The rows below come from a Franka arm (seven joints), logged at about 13 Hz.
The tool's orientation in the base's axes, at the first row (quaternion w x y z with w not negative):
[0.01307, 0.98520, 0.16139, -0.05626]
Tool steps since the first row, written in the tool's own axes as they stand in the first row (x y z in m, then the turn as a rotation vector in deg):
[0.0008, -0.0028, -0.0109, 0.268, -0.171, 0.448]
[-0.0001, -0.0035, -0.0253, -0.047, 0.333, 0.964]
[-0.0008, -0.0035, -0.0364, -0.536, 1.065, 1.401]
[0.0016, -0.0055, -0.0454, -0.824, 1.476, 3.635]
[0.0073, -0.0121, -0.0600, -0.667, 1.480, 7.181]
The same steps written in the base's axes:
[0.0010, 0.0034, 0.0107, 0.150, 0.227, -0.477]
[0.0015, 0.0044, 0.0251, -0.041, -0.373, -0.950]
[0.0020, 0.0047, 0.0362, -0.314, -1.240, -1.322]
[0.0046, 0.0077, 0.0449, -0.692, -1.819, -3.505]
[0.0094, 0.0164, 0.0587, -0.921, -1.929, -7.045]

